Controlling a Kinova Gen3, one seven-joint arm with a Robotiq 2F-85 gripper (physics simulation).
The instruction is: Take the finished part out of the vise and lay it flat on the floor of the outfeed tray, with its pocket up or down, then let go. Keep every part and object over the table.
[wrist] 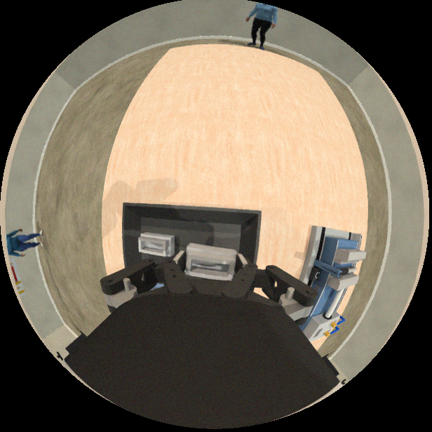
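Note:
My gripper (210,260) is shut on a silvery finished part, a rectangular block with a pocket. The held part (210,269) has its pocket facing the camera and hangs over the near part of the black outfeed tray (192,207). The gap between the held part and the tray floor is hard to judge. Another pocketed part (156,245) lies in the left part of the tray, with its pocket up. The vise (326,294) stands to the right of the tray, with no part visible between its pale jaws.
The light wood table (235,125) reaches far beyond the tray. A small piece of a blue surface shows beneath the left finger linkage. A person (263,22) stands past the far table edge, and another person (22,242) is at the far left.

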